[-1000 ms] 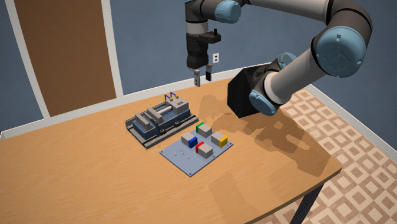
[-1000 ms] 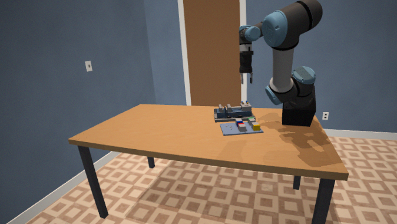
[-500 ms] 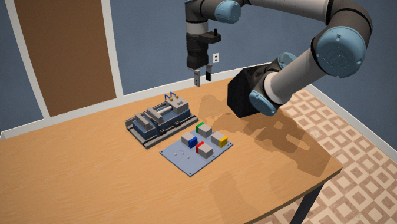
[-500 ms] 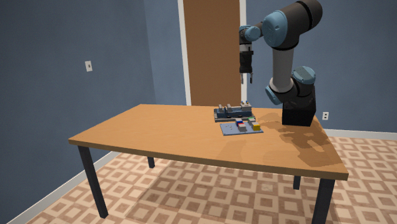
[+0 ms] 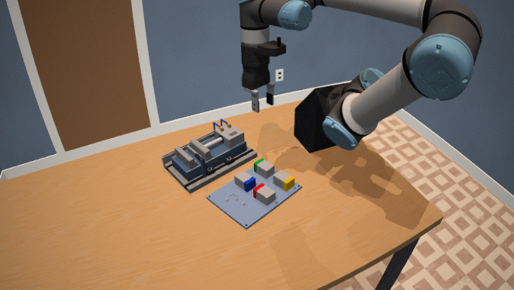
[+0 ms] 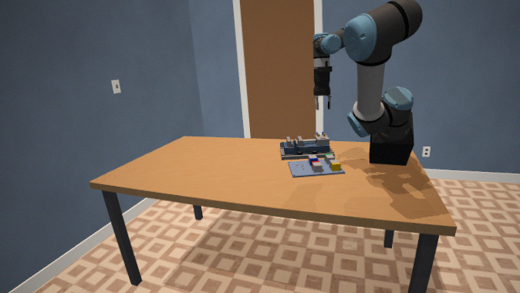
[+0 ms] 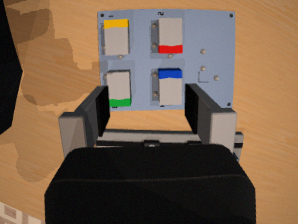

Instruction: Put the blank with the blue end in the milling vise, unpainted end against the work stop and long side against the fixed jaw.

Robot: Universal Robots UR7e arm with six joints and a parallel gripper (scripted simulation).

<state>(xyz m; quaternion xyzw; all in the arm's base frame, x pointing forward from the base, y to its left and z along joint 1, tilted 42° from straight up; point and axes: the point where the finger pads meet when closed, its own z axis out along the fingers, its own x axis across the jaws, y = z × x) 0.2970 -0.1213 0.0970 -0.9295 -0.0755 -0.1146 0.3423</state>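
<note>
Right now the blue-ended blank is 5 cm ahead of my hand, 4 cm to the right of it and 29 cm below it. From my hand the other things lie so: yellow-ended blank: 6 cm behind, 3 cm to the left, 29 cm below; green-ended blank: 4 cm behind, 6 cm to the right, 29 cm below; red-ended blank: 3 cm ahead, 5 cm to the left, 29 cm below.
</note>
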